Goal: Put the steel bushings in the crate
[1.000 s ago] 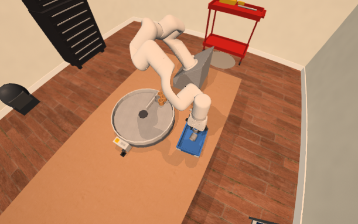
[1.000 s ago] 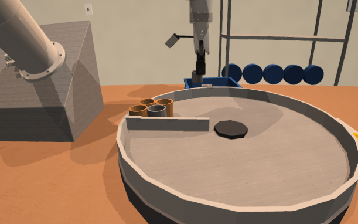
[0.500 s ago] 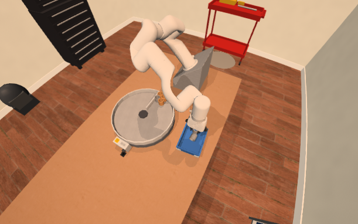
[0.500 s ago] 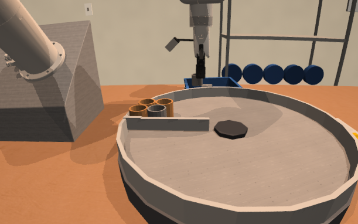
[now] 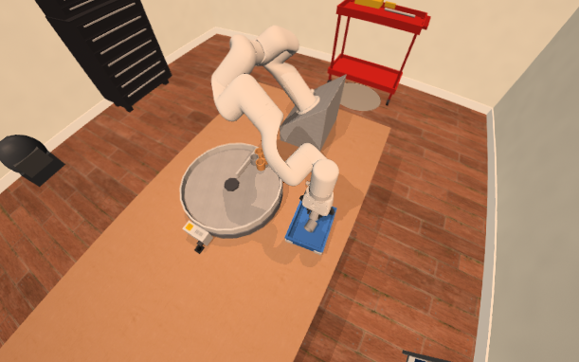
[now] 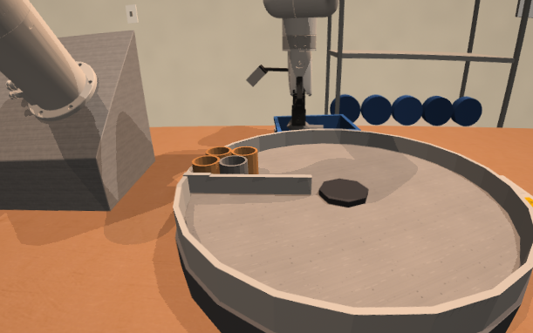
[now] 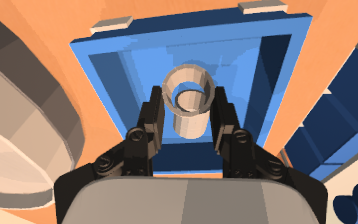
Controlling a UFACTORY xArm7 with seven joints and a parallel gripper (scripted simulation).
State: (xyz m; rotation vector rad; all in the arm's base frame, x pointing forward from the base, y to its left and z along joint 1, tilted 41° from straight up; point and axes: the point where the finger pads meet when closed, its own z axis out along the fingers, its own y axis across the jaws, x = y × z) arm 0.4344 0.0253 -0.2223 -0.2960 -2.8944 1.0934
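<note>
The blue crate is 50 mm below my hand and 40 mm ahead of it. Round my hand: round grey turning table 360 mm to the right, 20 mm below, 10 mm behind.
</note>
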